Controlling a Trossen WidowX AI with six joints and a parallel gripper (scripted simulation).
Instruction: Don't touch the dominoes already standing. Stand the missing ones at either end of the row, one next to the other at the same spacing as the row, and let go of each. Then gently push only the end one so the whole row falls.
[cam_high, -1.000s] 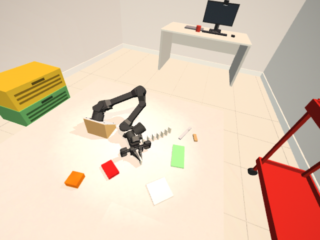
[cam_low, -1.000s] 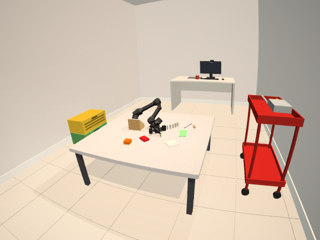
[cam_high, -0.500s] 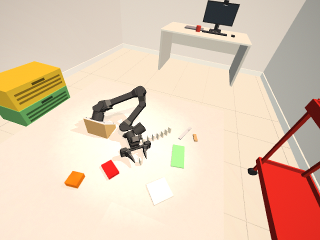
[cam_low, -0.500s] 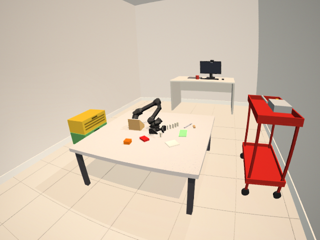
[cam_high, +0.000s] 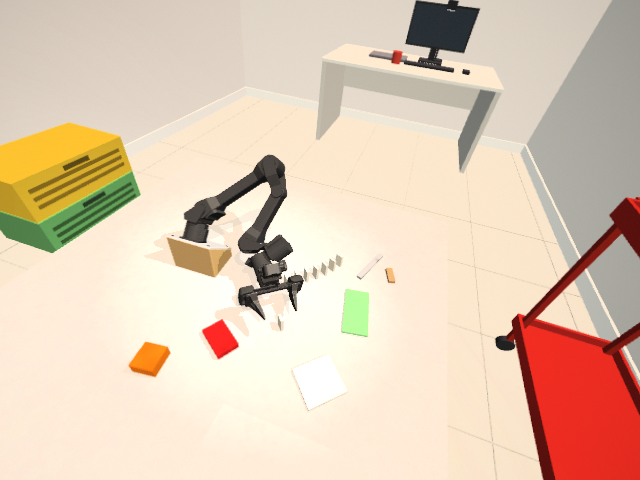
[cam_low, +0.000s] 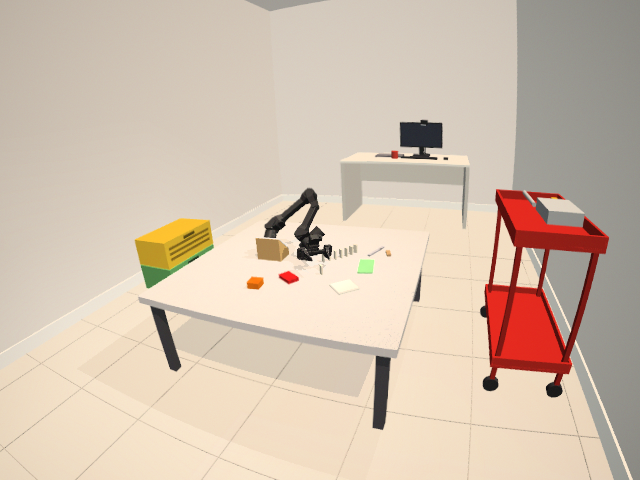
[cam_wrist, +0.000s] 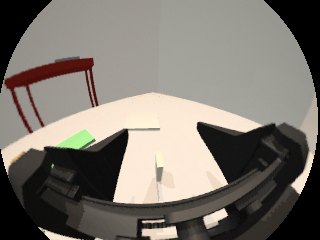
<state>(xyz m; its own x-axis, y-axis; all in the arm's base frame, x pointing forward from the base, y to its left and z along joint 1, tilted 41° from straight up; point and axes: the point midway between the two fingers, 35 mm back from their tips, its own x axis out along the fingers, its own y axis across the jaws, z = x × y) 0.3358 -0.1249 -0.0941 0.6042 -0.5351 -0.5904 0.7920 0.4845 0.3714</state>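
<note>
The white card is 140 mm ahead of my gripper tip, 110 mm to the right of it and 80 mm below it. From my gripper tip the other things lie so: green card 210 mm ahead, 130 mm to the left, 80 mm below; then orange block 290 mm behind, 170 mm to the right, 70 mm below; then red block 150 mm behind, 80 mm below, 70 mm to the right.
</note>
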